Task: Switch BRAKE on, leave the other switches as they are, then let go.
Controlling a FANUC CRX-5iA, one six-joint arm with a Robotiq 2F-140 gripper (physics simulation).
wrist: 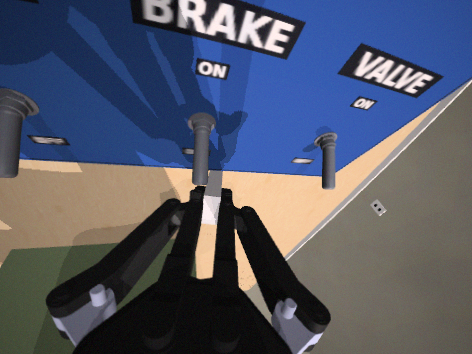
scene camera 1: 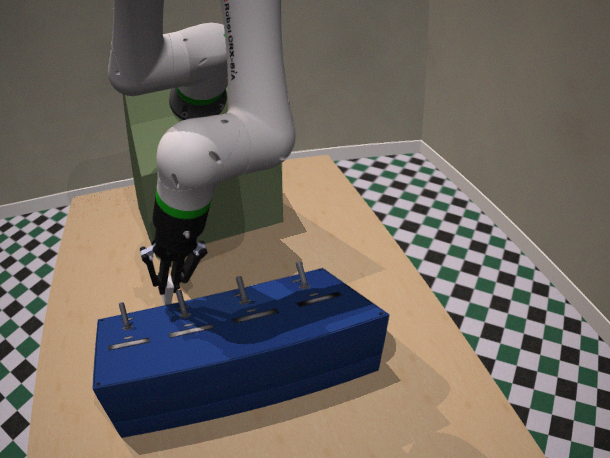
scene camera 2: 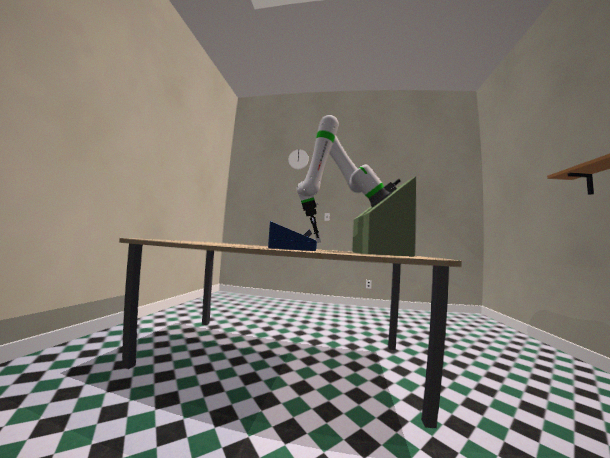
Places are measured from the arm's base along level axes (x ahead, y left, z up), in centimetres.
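Pixels of known places: gripper, fingertip midpoint: (wrist: 215, 178) (scene camera 1: 166, 300) (scene camera 2: 319, 242); arm's base, link origin: (scene camera 1: 197, 98) (scene camera 2: 381, 200).
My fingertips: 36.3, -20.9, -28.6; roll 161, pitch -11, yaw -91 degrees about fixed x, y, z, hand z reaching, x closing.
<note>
For each thing: its top centre in the pictures, then the offset to it from my fingertips, as dx, dy, dz. "pt": a spot on its surface instead. Level surfaces: height alone.
- grey lever, top centre: (wrist: 202, 171) (scene camera 1: 179, 294) +7.5, +2.2, +7.1
- label, surface spot: (wrist: 212, 69) pt +13.4, +1.6, +4.5
- VALVE lever, top centre: (wrist: 339, 179) (scene camera 1: 121, 306) +6.4, -9.8, +7.1
- nearer lever, surface spot: (wrist: 10, 140) pt +8.9, +13.7, +5.4
- wooden table, surface height: dz -5.5
The BRAKE switch is a grey lever (scene camera 1: 182, 304) (wrist: 200, 155), second from the left in scene camera 1, on the sloped blue box (scene camera 1: 240, 380) (scene camera 2: 287, 240) (wrist: 285, 105). It leans toward the robot, away from its ON label (wrist: 212, 69), on the OFF side. Its lower label is partly hidden. My gripper (scene camera 1: 168, 290) (scene camera 2: 317, 240) (wrist: 215, 178) is shut and empty. Its pale fingertips are at the box's robot-side edge, beside the BRAKE lever's tip, on the VALVE side. Whether they touch the lever is unclear.
The VALVE lever (scene camera 1: 125, 316) (wrist: 328, 165) is on one side of BRAKE. Two more levers (scene camera 1: 242, 290) (scene camera 1: 301, 275) are on the other; the nearer lever (wrist: 10, 140) shows in the wrist view. The green pedestal (scene camera 1: 260, 205) (scene camera 2: 387, 230) stands behind the gripper on the wooden table (scene camera 1: 350, 225).
</note>
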